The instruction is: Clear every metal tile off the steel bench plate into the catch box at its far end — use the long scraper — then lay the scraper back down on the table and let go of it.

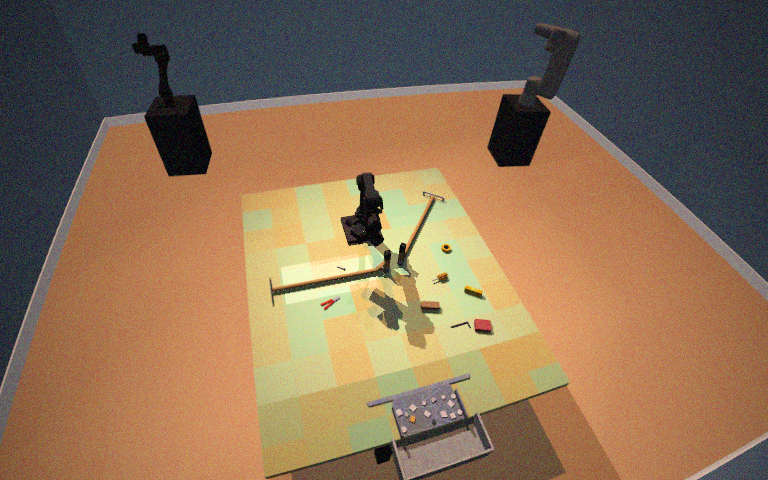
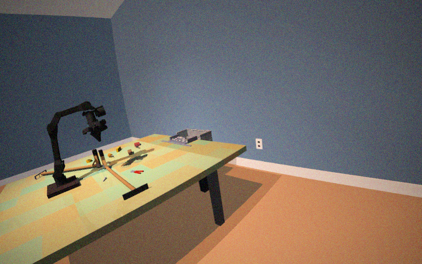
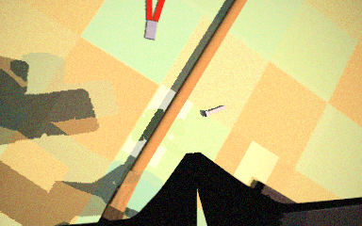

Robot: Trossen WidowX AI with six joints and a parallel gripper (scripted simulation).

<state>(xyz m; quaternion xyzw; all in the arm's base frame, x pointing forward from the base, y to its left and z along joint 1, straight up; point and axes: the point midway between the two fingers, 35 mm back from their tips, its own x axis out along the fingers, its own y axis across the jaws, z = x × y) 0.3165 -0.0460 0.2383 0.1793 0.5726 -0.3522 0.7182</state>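
My gripper tip is 170 mm above the long scraper, 140 mm to the left of it and 30 mm short of it. Round my gripper tip: yellow ring 490 mm to the left, 220 mm below, 120 mm behind; then orange screwdriver 410 mm to the left, 210 mm below, 80 mm ahead; then brown block 320 mm to the left, 240 mm ahead, 220 mm below.
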